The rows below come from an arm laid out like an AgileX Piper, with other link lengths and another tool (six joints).
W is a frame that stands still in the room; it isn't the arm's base.
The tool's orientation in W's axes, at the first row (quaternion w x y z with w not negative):
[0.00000 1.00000 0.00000 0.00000]
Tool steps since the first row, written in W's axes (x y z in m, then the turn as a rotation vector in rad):
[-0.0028 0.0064 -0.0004 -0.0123 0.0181 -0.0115]
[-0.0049 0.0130 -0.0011 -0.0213 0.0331 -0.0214]
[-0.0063 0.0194 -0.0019 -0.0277 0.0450 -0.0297]
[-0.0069 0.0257 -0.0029 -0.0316 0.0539 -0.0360]
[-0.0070 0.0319 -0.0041 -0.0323 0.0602 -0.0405]
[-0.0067 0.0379 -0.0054 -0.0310 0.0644 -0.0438]
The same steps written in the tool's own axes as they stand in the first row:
[-0.0028 -0.0064 0.0004 -0.0123 -0.0181 0.0115]
[-0.0049 -0.0130 0.0011 -0.0213 -0.0331 0.0214]
[-0.0063 -0.0194 0.0019 -0.0277 -0.0450 0.0297]
[-0.0069 -0.0257 0.0029 -0.0316 -0.0539 0.0360]
[-0.0070 -0.0319 0.0041 -0.0323 -0.0602 0.0405]
[-0.0067 -0.0379 0.0054 -0.0310 -0.0644 0.0438]

